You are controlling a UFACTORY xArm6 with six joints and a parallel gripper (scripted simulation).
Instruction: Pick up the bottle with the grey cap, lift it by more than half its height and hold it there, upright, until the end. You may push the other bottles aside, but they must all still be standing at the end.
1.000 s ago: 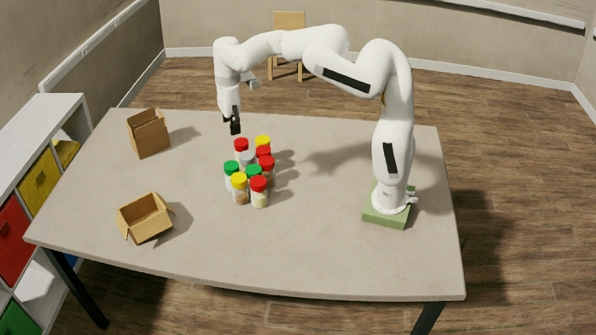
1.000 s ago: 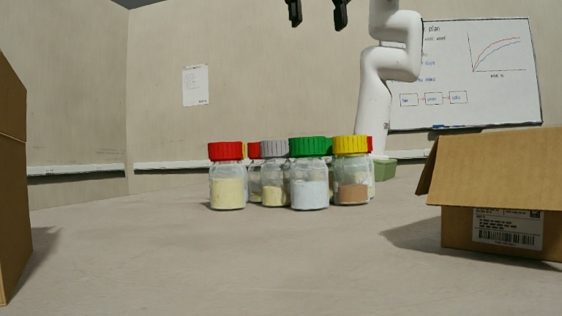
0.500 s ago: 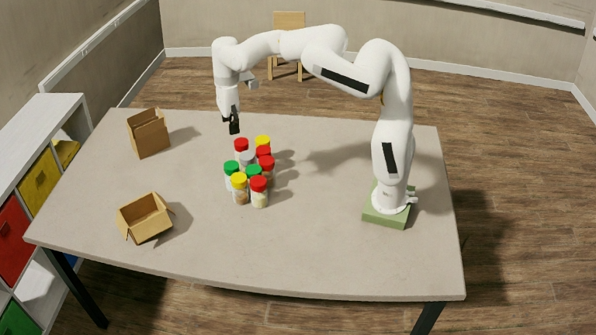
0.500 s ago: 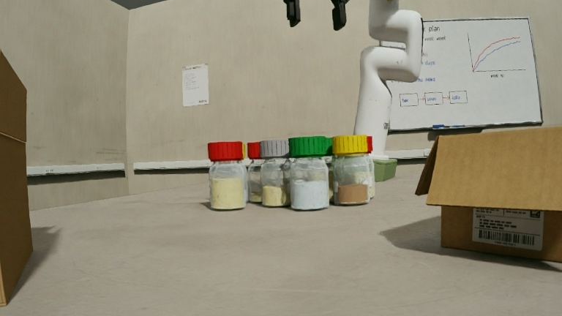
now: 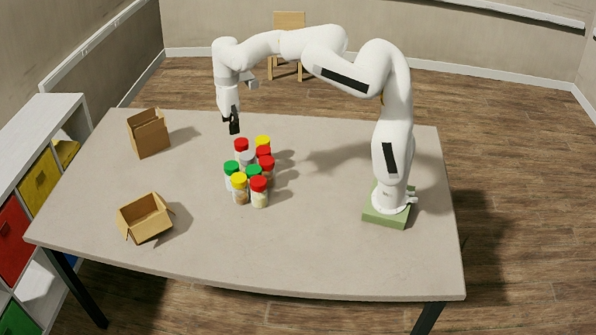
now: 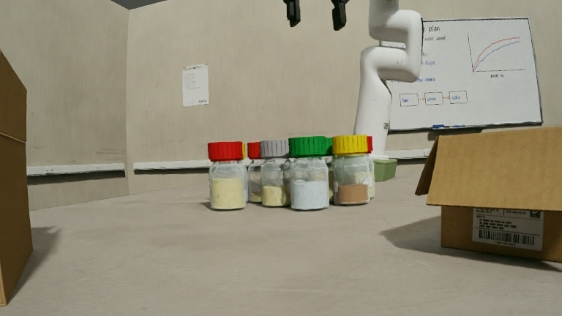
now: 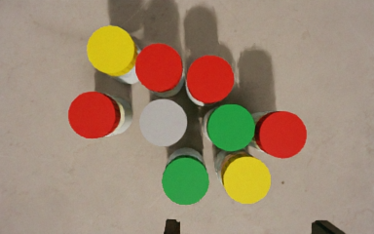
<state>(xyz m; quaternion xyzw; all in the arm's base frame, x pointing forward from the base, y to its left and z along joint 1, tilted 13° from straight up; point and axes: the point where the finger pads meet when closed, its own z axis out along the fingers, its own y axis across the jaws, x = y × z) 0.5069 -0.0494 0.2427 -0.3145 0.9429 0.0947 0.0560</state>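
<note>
Right now my hand is 1 cm past the grey-capped bottle, 8 cm to the left of it and 25 cm above it. Round my hand: red-capped bottle (6 cm behind, 13 cm to the right, 25 cm below).
</note>
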